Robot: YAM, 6 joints.
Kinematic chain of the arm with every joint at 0, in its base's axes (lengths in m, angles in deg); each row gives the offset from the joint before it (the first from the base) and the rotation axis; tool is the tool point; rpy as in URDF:
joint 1: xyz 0 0 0.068 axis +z
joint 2: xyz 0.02 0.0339 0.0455 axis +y
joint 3: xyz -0.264 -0.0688 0 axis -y
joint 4: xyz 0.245 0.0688 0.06 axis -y
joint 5: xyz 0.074 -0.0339 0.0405 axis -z
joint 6: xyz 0.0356 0 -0.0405 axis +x
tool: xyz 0 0 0 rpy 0 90 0
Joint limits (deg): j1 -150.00..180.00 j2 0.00..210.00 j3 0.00..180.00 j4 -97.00..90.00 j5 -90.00..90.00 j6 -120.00..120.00
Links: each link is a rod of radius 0.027 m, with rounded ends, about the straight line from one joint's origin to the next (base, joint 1, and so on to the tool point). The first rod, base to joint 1, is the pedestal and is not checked.
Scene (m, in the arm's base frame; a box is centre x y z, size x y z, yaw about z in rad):
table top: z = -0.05
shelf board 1: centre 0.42 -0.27 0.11 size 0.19 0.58 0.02 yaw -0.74
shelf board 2: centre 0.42 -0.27 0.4 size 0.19 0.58 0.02 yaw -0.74
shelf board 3: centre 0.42 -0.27 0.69 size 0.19 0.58 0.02 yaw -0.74
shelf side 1: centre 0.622 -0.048 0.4 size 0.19 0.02 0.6 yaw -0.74
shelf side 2: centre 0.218 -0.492 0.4 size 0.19 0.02 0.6 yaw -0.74
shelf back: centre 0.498 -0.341 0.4 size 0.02 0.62 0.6 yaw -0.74
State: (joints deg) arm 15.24 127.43 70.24 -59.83 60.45 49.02
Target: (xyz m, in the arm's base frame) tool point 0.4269 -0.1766 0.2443
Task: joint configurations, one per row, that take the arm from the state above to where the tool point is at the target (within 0.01 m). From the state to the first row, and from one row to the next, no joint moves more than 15 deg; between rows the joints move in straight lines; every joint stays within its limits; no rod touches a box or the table.
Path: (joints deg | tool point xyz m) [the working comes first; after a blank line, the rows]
Joints at the target: -18.62 122.65 105.96 -42.65 60.80 49.02
Straight joint move there: clear.

1: 3.95 125.84 82.15 -54.10 60.57 49.02 | 0.3820 -0.0047 0.1110
2: -7.33 124.24 94.05 -48.38 60.68 49.02 | 0.4211 -0.0855 0.1708
3: -18.62 122.65 105.96 -42.65 60.80 49.02 | 0.4269 -0.1766 0.2443

